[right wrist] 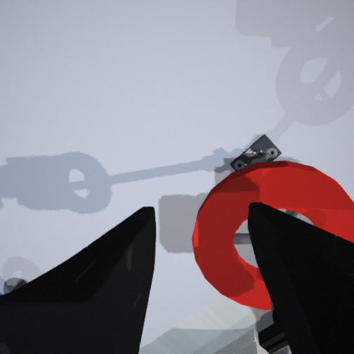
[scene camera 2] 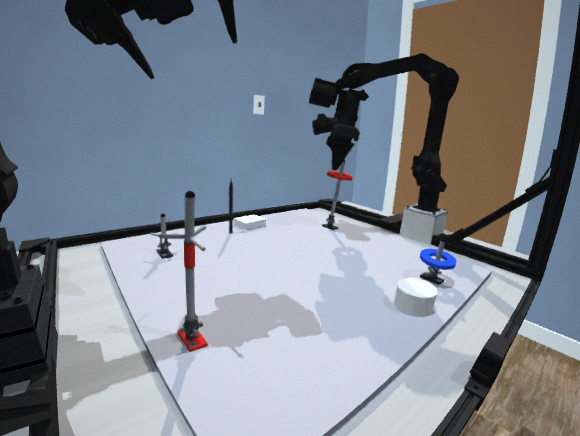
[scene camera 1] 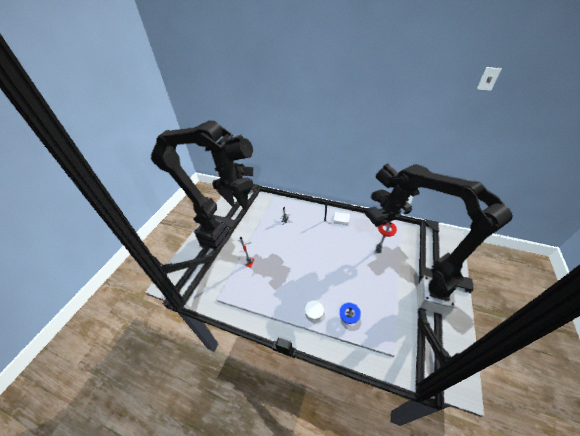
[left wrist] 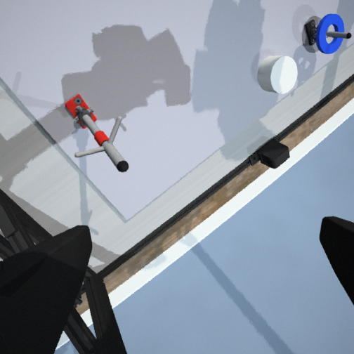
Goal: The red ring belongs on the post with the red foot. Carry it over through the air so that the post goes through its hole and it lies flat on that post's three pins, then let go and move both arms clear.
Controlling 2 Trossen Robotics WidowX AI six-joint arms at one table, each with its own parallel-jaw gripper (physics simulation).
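Note:
The red ring sits high around a grey post with a dark foot; this post leans to the right in scene camera 2. My right gripper is partly open at the ring. In the right wrist view one finger covers part of the ring's hole and the other is outside the rim; the post's top is hidden. The post with the red foot stands upright with bare pins. My left gripper is wide open, high up and empty.
A blue ring sits on a short post beside a white cylinder. A white block, a thin black rod and another short post stand farther back.

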